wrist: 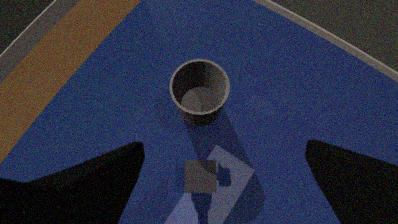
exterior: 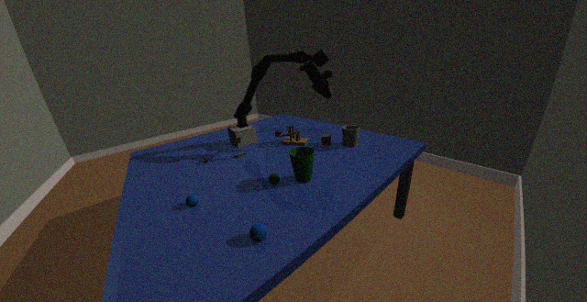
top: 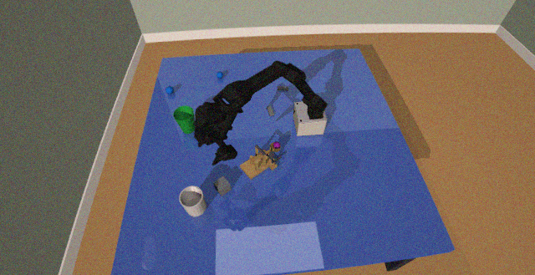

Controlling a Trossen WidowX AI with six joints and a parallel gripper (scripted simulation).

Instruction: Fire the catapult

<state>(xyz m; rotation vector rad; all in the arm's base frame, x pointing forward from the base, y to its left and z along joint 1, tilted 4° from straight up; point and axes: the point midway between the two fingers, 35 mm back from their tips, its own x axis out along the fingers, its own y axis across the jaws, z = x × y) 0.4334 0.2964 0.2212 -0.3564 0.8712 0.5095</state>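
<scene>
My gripper tip is 27 cm past the magenta ball, 17 cm to the left of it and 20 cm above it. The rest, counted from my gripper tip: wooden catapult 22 cm behind, 13 cm to the right, 21 cm below; then white mug 8 cm ahead, 7 cm to the left, 23 cm below; then dark cube 3 cm behind, 24 cm below.
</scene>
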